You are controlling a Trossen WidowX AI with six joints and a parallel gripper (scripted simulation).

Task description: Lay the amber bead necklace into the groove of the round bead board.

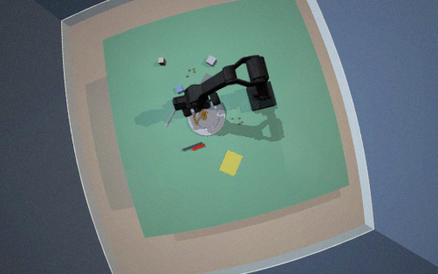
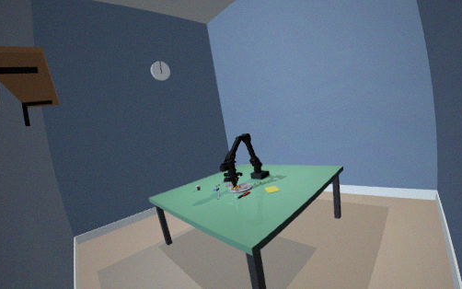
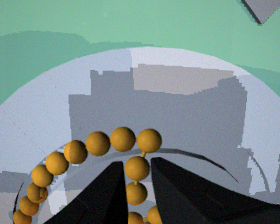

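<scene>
My gripper tip is 20 mm past the round grey bead board, 50 mm to the right of it and 10 mm above it. Also, from my gripper tip: grey rod: 180 mm ahead, 40 mm to the left, 10 mm below; blue block: 130 mm ahead, 120 mm to the right, 10 mm below; grey plate: 30 mm behind, 140 mm to the right, 10 mm below.
</scene>
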